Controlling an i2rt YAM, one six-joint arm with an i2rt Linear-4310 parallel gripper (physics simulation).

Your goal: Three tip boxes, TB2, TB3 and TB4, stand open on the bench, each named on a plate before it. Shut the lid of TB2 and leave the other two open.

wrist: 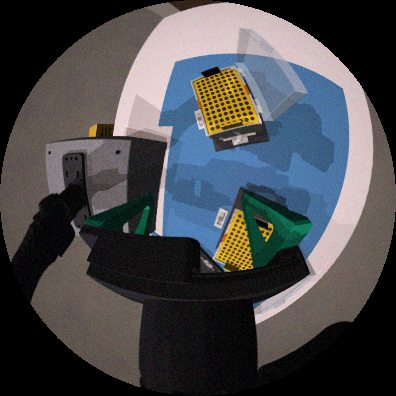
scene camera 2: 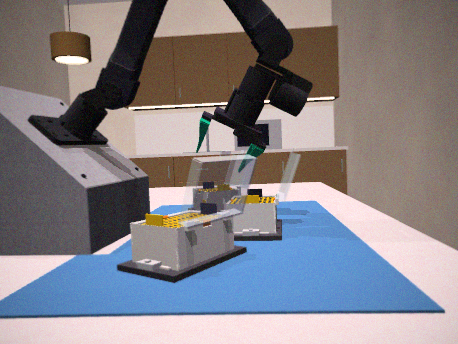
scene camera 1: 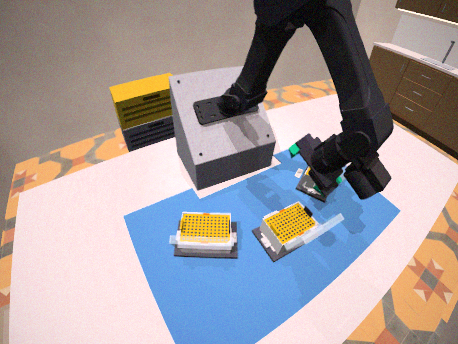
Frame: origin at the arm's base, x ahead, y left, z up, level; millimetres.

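Where they show: gripper, fingertip midpoint: (wrist: 197, 197) (scene camera 2: 217, 161) (scene camera 1: 304, 171); arm's base, origin of the base link: (wrist: 76, 194) (scene camera 2: 71, 133) (scene camera 1: 226, 106).
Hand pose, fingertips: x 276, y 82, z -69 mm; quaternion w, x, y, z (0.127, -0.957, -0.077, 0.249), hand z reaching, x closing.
Each offset is from my fingertips to the top centre of the thing. "pt": to the spot under its first point. Level surfaces: height alone.
TB2 (scene camera 1: 205, 230) (scene camera 2: 155, 245) is the left box in scene 1, nearest in scene 2; I cannot read its plate. Its clear lid {pt dz -3, dx +47, dy -347 mm} (scene camera 2: 215, 172) stands open on the side away from the base. TB4 {dz -56, dx +75, dy -86 mm} (scene camera 1: 290, 222) (scene camera 2: 257, 220) (wrist: 235, 245) is the middle box, its lid {dz +23, dx +142, dy -87 mm} (scene camera 1: 322, 227) (scene camera 2: 290, 175) open. TB3 (scene camera 1: 312, 188) (wrist: 227, 102) is the far box, its lid {pt dz -22, dx +45, dy +161 mm} (wrist: 272, 75) open. My gripper (scene camera 1: 316, 169) (scene camera 2: 219, 161) (wrist: 197, 197) is open and empty, high above the mat near TB4 and TB3, away from TB2. TB2 does not show in the wrist view.
The grey arm base (scene camera 1: 235, 172) (scene camera 2: 45, 205) (wrist: 147, 170) stands behind the blue mat {dz -131 mm} (scene camera 1: 200, 300) (scene camera 2: 300, 285) (wrist: 180, 95). TB4 and its raised lid stand between TB2 and TB3. A yellow and black cabinet (scene camera 1: 142, 100) stands behind the white bench {dz -134 mm} (scene camera 1: 65, 250).
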